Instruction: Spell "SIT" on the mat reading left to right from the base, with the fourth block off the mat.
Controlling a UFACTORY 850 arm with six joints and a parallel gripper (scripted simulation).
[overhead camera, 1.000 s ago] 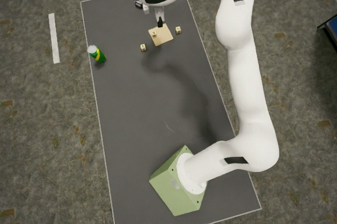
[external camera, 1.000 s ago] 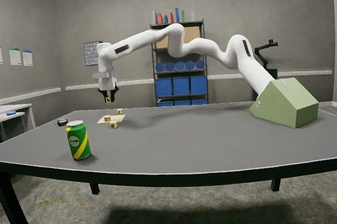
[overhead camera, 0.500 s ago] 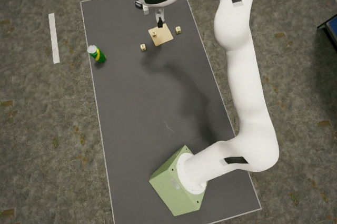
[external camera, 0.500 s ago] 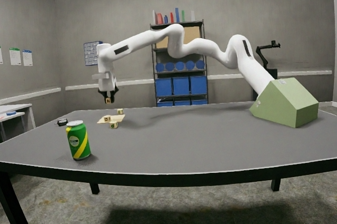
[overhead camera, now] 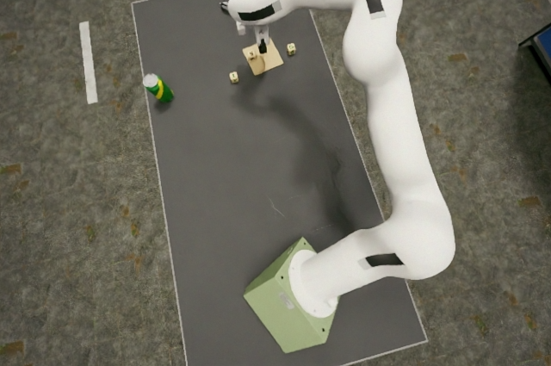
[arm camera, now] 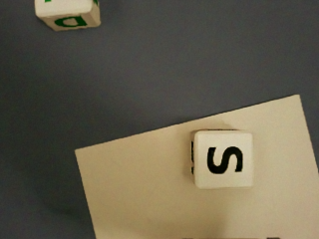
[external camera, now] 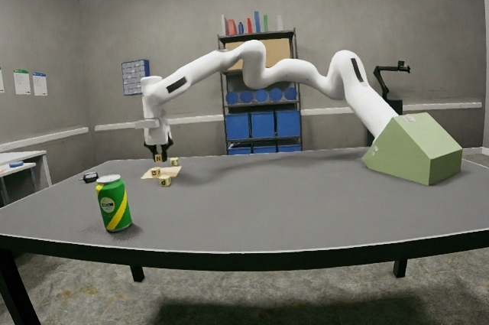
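The tan mat is 7 cm below my hand. Round my hand: small black object: 31 cm ahead, 3 cm to the left, 5 cm below; then yellow can: 4 cm ahead, 46 cm to the left, 1 cm below.
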